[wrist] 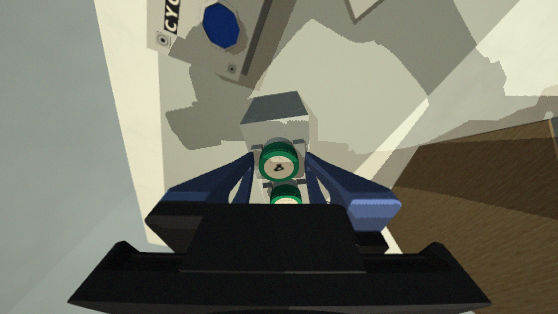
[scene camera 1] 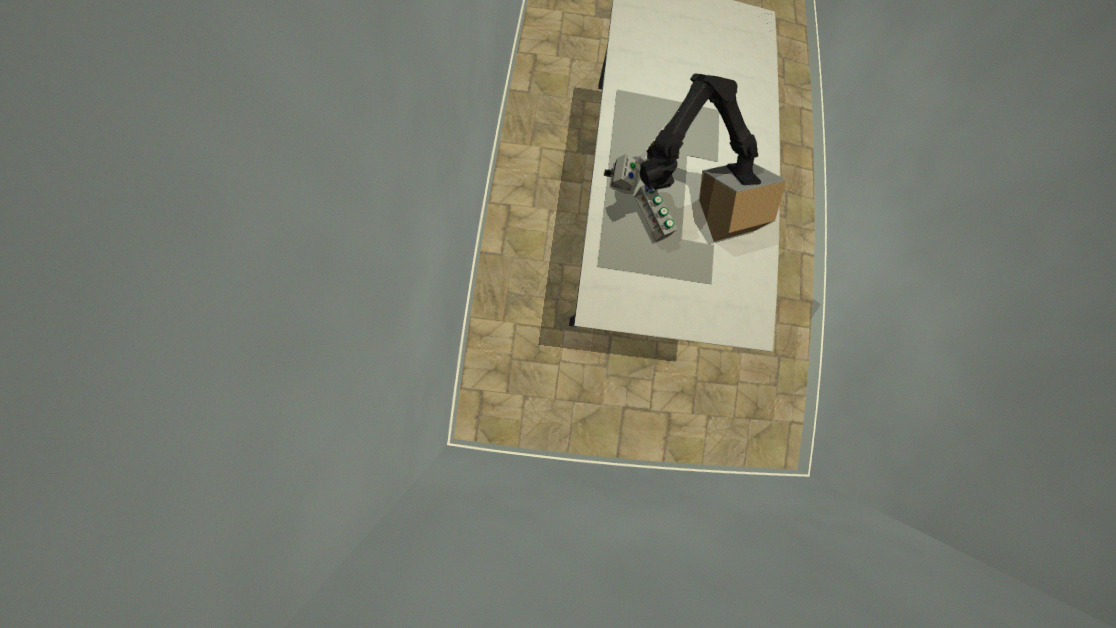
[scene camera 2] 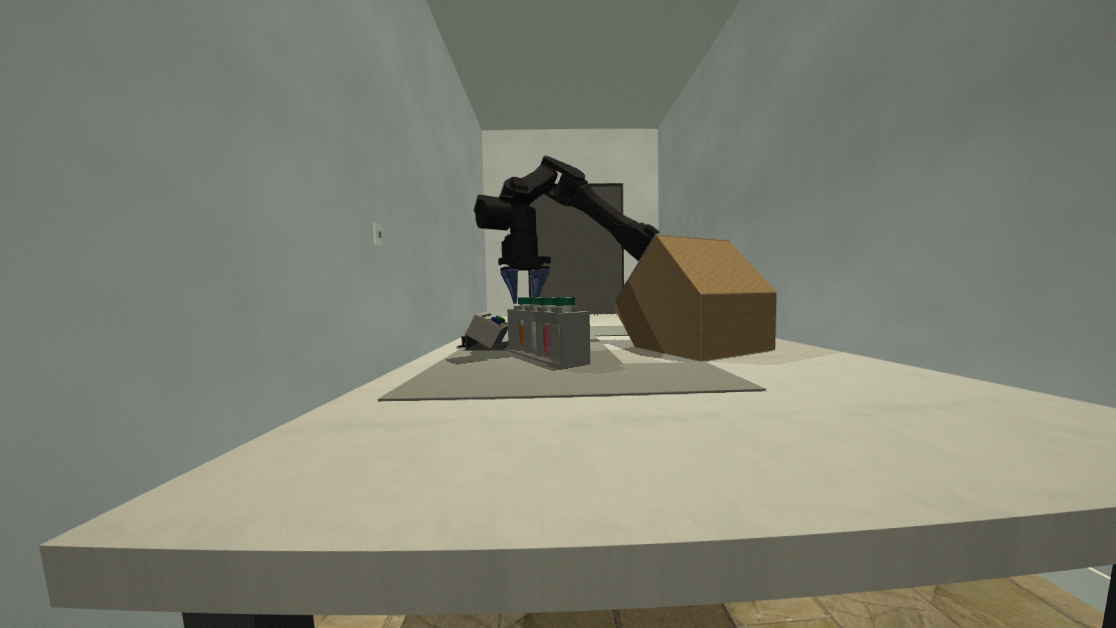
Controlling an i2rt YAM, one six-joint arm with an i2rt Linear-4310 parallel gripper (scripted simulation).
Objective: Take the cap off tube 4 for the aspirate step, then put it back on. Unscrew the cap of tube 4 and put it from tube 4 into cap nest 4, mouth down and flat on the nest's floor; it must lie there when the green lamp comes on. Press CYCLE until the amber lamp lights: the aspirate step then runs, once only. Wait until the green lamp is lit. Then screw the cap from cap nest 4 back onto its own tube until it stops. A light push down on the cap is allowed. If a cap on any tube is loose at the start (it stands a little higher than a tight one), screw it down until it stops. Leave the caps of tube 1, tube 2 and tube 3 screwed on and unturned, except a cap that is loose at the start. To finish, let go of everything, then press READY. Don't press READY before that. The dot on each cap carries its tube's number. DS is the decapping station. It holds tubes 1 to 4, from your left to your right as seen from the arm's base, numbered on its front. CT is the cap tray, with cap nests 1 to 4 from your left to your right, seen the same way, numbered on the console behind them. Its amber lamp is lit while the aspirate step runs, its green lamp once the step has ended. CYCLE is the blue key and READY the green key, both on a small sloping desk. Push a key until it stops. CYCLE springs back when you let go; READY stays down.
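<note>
I can see a sloping key desk and a grey mat, and my gripper is visible to me as well. The wrist view gives me another sight of my gripper.
</note>
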